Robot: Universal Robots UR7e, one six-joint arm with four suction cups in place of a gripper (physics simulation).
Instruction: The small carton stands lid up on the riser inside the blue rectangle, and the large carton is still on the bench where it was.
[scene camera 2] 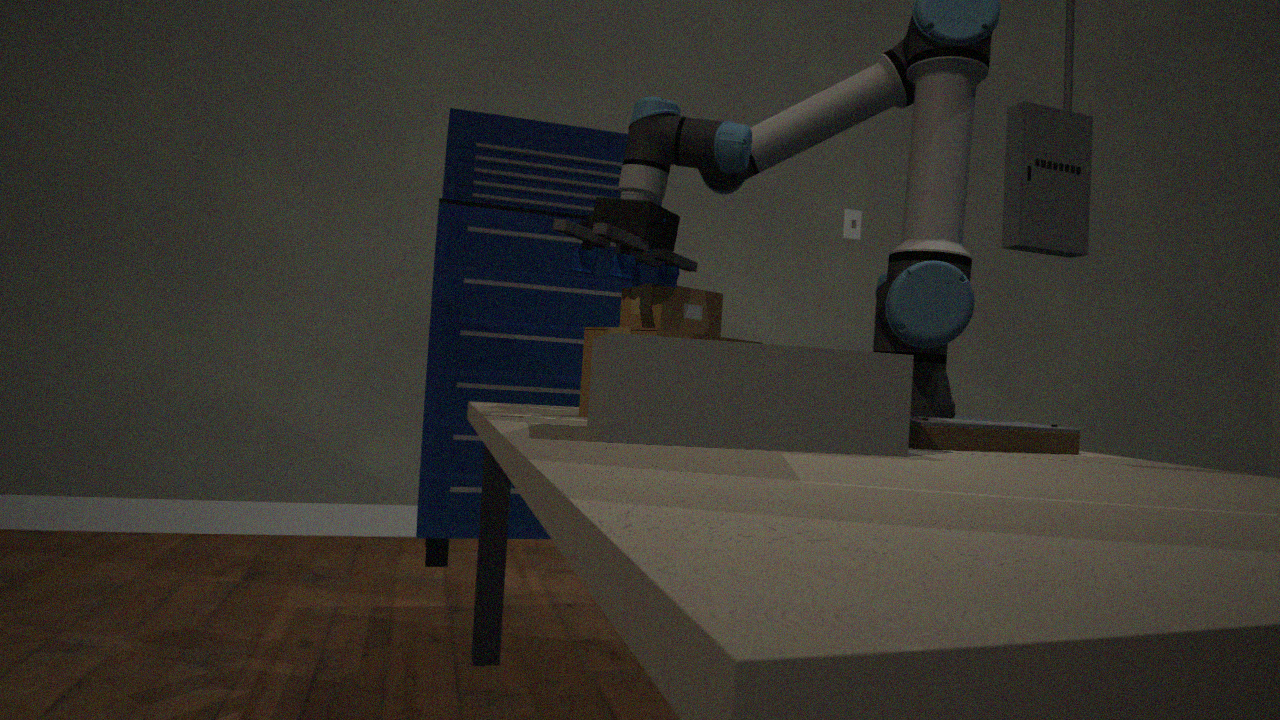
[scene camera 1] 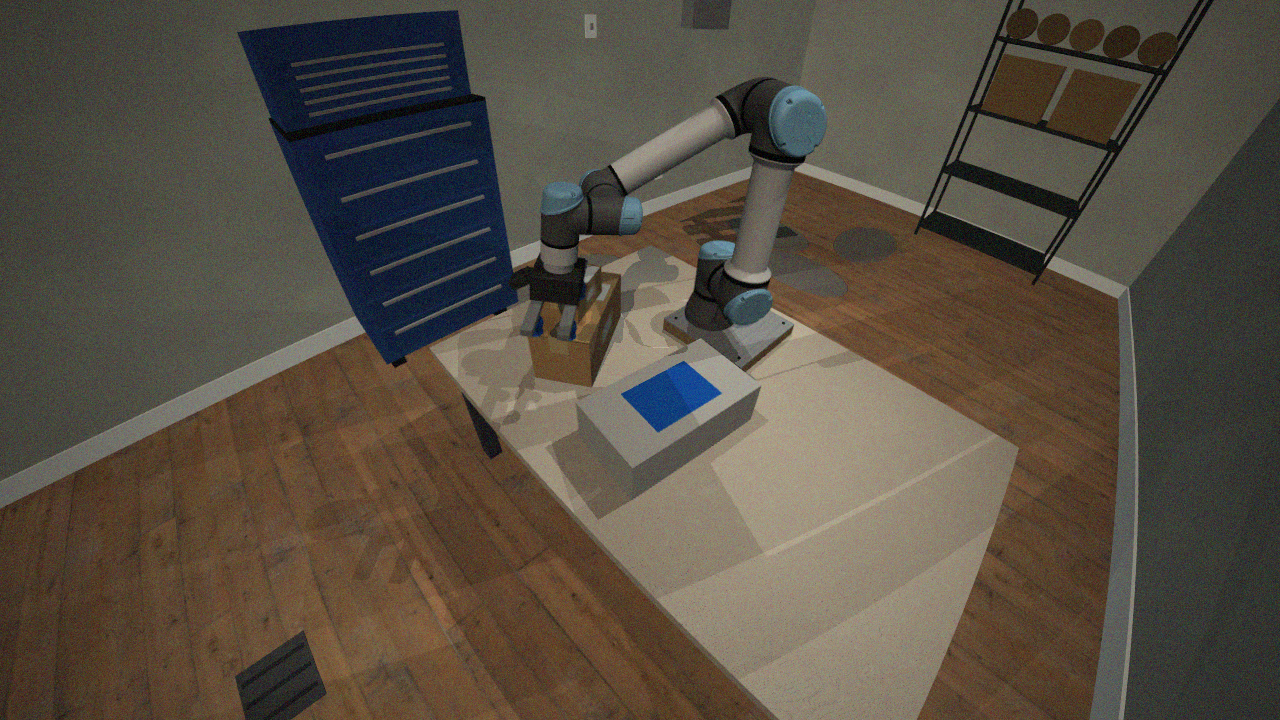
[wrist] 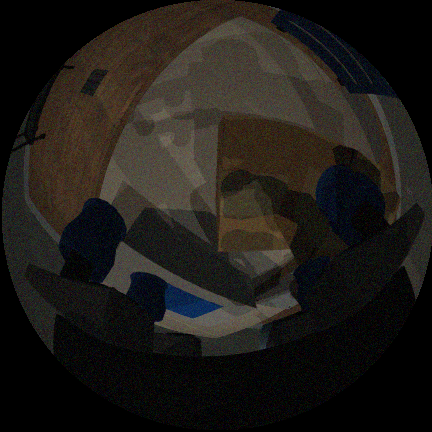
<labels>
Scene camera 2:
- small carton: 685,309, gripped by my suction head
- large carton: 590,333
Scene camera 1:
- grey riser: 642,428, on the table
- large carton: 578,361
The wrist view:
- my suction head: 95,232
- small carton: 306,230
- large carton: 255,155
</labels>
